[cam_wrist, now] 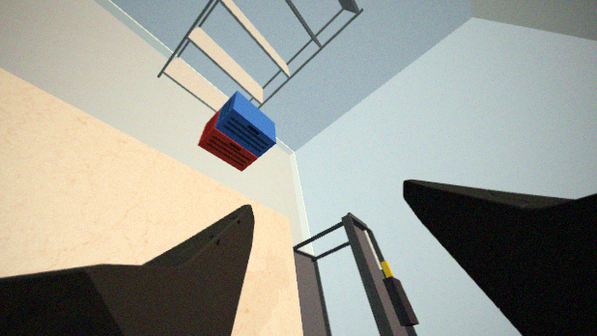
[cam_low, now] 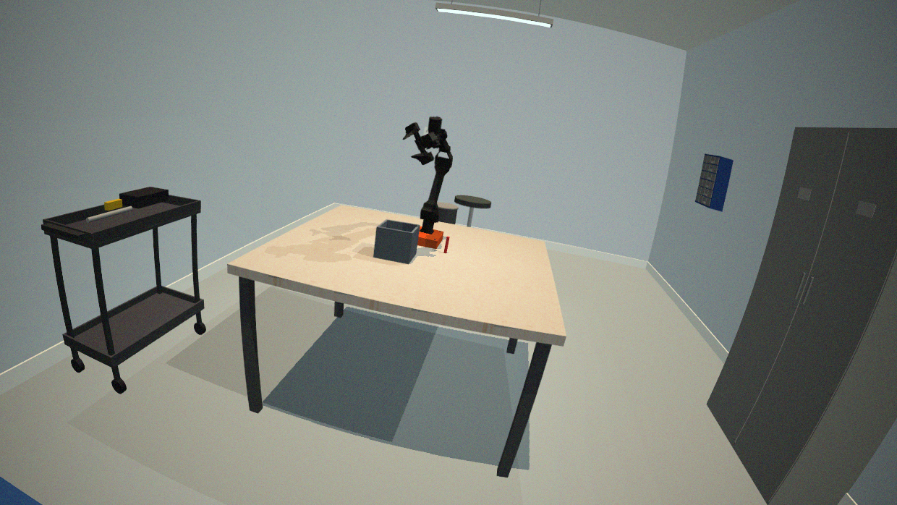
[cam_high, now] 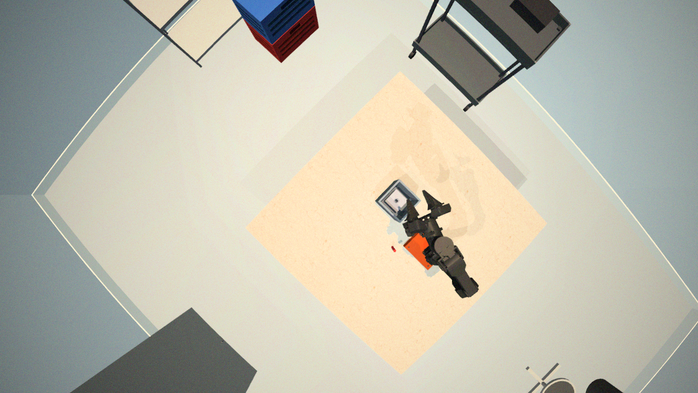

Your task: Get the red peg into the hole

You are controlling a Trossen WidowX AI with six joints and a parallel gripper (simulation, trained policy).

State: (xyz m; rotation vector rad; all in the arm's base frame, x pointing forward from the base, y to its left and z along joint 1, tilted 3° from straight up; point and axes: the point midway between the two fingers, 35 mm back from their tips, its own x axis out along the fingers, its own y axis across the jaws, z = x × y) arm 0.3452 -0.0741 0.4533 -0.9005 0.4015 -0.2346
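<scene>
Now: gripper tip 22 cm past the red peg, 20 cm to the right of it and 45 cm above it. The rest, counted from my gripper tip: pale plate 4 cm behind, 44 cm below.
</scene>
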